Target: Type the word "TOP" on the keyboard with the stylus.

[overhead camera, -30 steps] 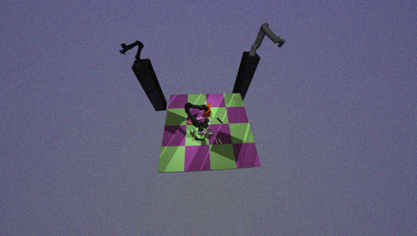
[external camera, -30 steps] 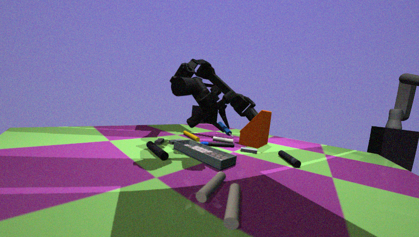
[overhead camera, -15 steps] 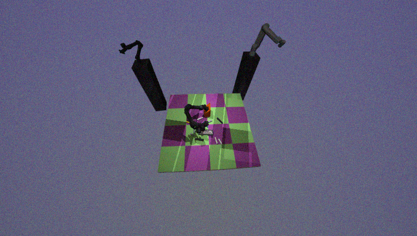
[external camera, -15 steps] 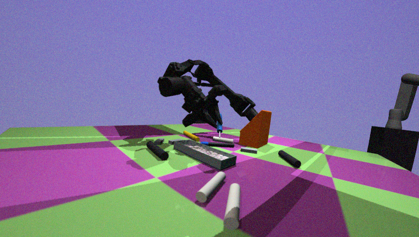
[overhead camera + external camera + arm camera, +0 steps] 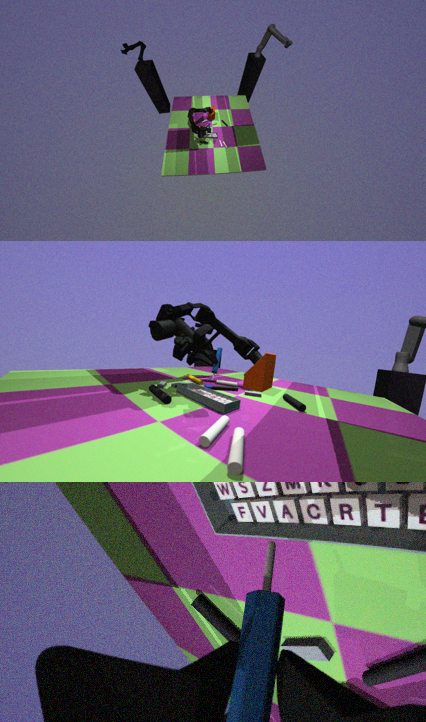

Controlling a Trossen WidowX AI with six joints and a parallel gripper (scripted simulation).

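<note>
Now: gripper tip 9 cm past the dark pen, 5 cm to the left of it and 10 cm above it. Round my gripper tip: yellow pen: 14 cm behind, 20 cm to the right, 10 cm below; then grey block: 14 cm behind, 9 cm to the left, 10 cm below; then blue stylus: 1 cm ahead, 1 cm below.
</note>
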